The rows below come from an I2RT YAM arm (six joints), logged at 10 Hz.
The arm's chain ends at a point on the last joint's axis. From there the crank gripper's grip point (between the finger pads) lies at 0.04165 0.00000 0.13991 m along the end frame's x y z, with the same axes.
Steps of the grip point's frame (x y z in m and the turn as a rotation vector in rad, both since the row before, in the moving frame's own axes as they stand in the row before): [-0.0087 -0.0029 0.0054 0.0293 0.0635 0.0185]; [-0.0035 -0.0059 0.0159 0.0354 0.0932 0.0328]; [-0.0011 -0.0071 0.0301 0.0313 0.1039 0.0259]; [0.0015 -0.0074 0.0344 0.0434 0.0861 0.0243]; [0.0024 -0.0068 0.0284 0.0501 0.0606 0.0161]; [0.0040 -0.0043 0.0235 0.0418 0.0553 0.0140]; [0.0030 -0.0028 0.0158 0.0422 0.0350 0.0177]
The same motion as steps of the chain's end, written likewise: [-0.0175 0.0003 0.0084 0.0293 0.0635 0.0185]; [-0.0164 -0.0026 0.0204 0.0354 0.0932 0.0328]; [-0.0154 -0.0041 0.0352 0.0313 0.1039 0.0259]; [-0.0104 -0.0026 0.0386 0.0434 0.0861 0.0243]; [-0.0060 -0.0006 0.0313 0.0501 0.0606 0.0161]; [-0.0037 0.0009 0.0261 0.0418 0.0553 0.0140]; [-0.0019 0.0023 0.0175 0.0422 0.0350 0.0177]
